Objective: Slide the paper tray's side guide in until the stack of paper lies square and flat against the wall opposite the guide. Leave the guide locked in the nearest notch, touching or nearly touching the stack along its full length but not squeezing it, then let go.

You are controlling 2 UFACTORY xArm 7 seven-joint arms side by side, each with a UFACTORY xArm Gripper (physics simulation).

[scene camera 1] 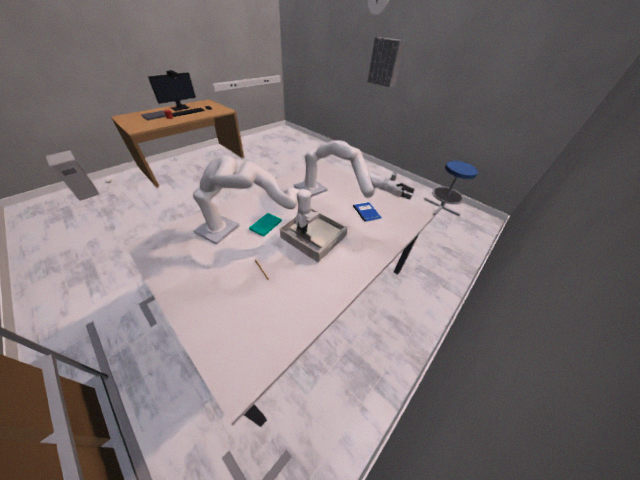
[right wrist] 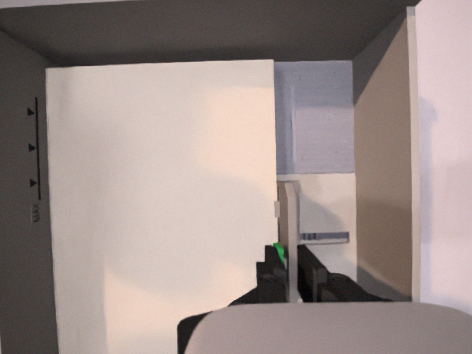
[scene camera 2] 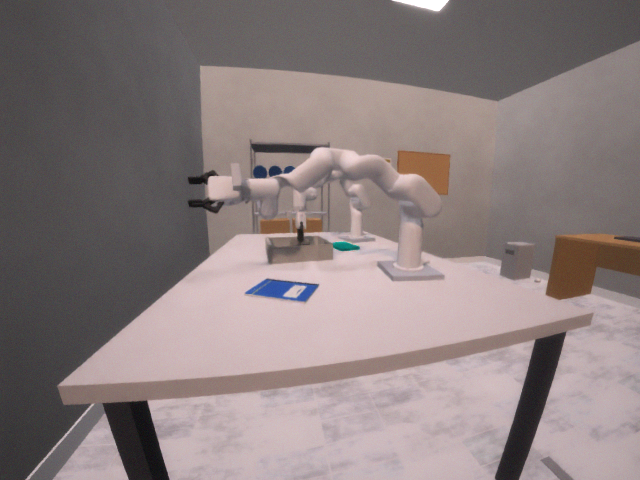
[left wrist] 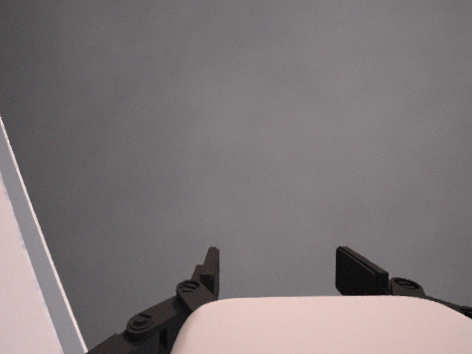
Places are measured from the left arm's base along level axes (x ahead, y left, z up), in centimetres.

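Pixels of known places: left gripper, fingertip midpoint: (scene camera 1: 412,194) (scene camera 2: 188,191) (left wrist: 277,267); right gripper, fingertip midpoint: (scene camera 1: 303,232) (right wrist: 283,264) (scene camera 2: 300,240); left arm's base, link origin: (scene camera 1: 310,186) (scene camera 2: 408,267); right arm's base, link origin: (scene camera 1: 216,227) (scene camera 2: 356,237).
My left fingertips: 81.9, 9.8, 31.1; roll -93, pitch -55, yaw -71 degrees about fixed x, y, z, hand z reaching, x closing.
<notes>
Ahead of a thing's pixels: the offset from my left fingertips to its top centre, as dx, dy, dz. Level surfaces: height alone.
The grey paper tray {-35.7, -47.9, -24.0} (scene camera 1: 317,250) (scene camera 2: 300,253) (right wrist: 384,150) stands on the table. In the right wrist view, the white paper stack {-37.3, -43.9, -29.4} (right wrist: 165,175) appears to lie along the tray's left wall. The upright side guide {-37.9, -53.9, -25.1} (right wrist: 293,215) stands at the stack's right edge, touching or nearly touching it; its lower part is hidden by my right gripper. A slotted track shows to its right. My right gripper (scene camera 1: 302,231) (scene camera 2: 300,240) (right wrist: 283,264) is shut on the guide, with a green piece beside its left finger. My left gripper (scene camera 1: 408,192) (scene camera 2: 192,191) (left wrist: 277,267) is open and empty, held up away from the tray.
A blue notebook {-29.6, +3.0, -32.6} (scene camera 1: 367,211) (scene camera 2: 281,290) and a teal book {-66.4, -65.6, -31.6} (scene camera 1: 265,224) (scene camera 2: 345,246) lie on the table {dz -33.3} (scene camera 1: 268,330) (scene camera 2: 336,325) on either side of the tray. A thin brown pencil {-34.9, -89.4, -32.6} (scene camera 1: 262,269) lies near the tray in scene camera 1. A blue stool (scene camera 1: 461,169) stands beyond the table.
</notes>
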